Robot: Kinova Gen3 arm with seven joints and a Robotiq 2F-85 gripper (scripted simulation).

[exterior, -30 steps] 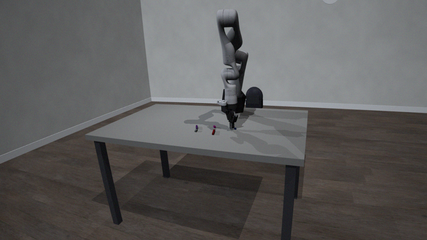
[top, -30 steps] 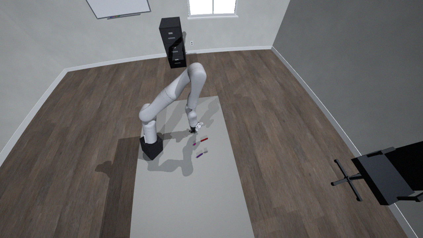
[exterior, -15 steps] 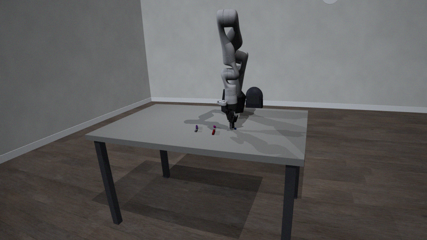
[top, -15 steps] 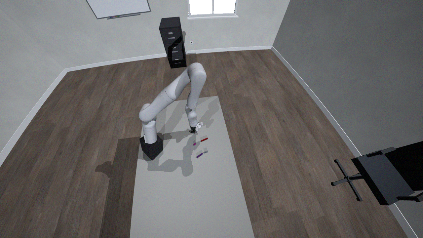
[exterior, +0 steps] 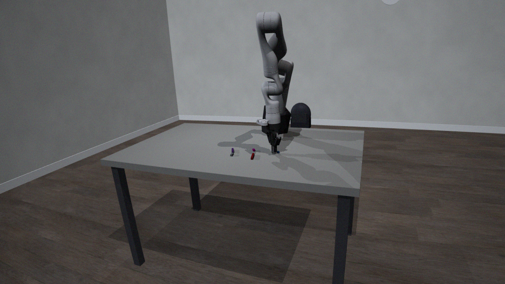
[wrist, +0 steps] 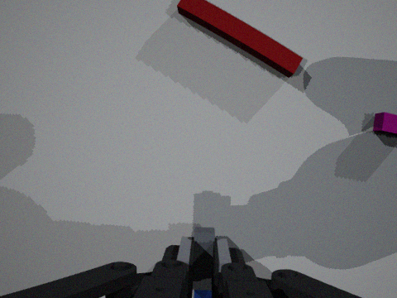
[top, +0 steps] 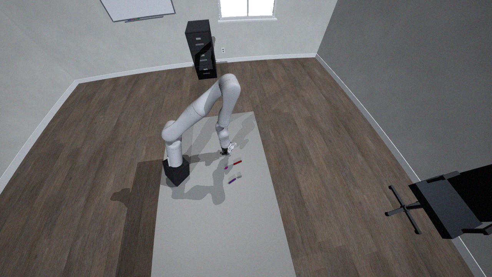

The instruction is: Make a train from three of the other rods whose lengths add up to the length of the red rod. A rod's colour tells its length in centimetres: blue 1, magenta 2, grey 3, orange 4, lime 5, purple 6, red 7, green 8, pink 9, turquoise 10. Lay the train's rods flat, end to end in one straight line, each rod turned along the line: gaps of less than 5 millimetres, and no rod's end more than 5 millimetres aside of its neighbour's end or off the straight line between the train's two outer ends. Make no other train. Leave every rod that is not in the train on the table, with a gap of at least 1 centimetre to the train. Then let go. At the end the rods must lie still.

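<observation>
Right now the blue rod is 1 cm behind my hand, 2 cm to the left of it and 2 cm below it. Also, from my hand: grey rod 4 cm ahead, 22 cm to the right, 2 cm below; then red rod 6 cm ahead, 10 cm to the right, 2 cm below; then magenta rod 4 cm behind, 12 cm to the right, 2 cm below.
</observation>
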